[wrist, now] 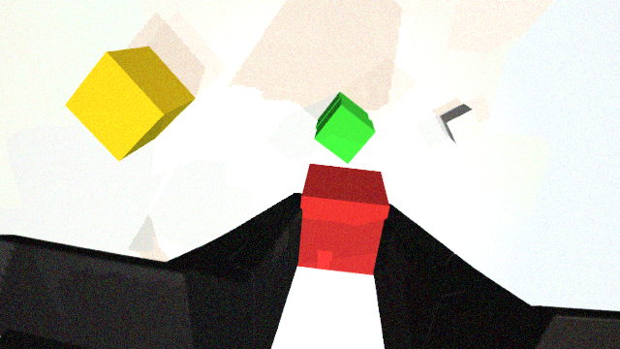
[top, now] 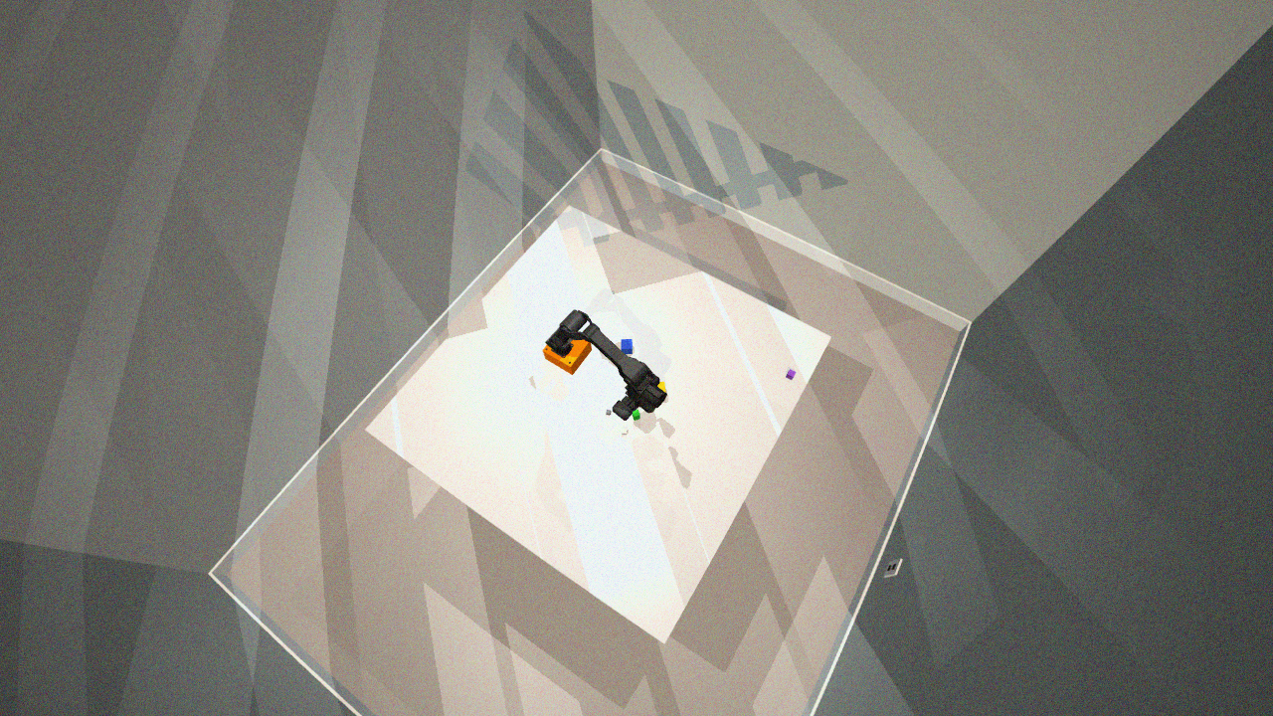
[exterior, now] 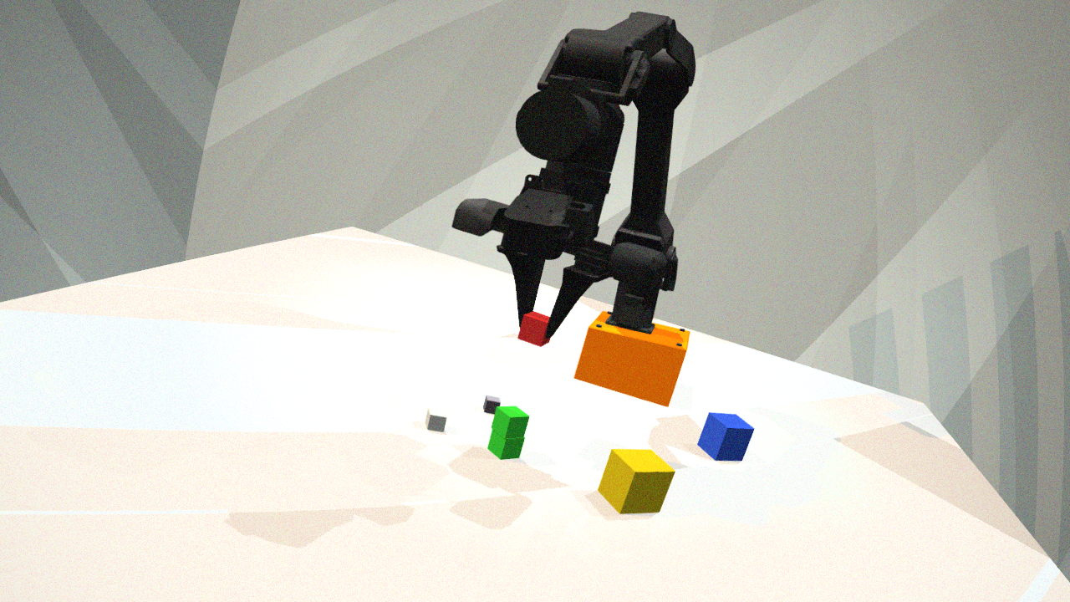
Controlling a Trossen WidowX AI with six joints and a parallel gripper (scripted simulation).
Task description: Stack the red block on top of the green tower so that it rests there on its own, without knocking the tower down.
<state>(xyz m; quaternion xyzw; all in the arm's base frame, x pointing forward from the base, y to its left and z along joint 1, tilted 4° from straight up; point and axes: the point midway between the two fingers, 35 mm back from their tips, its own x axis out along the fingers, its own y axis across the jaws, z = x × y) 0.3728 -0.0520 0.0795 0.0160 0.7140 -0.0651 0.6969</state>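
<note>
The yellow cube is 2 cm ahead of my gripper tip, 13 cm to the left of it and 10 cm below it. From my gripper tip the other things lie so: blue cube (19 cm behind, 22 cm to the left, 10 cm below); purple cube (41 cm ahead, 46 cm to the left, 11 cm below); red block (right at my gripper tip).
</note>
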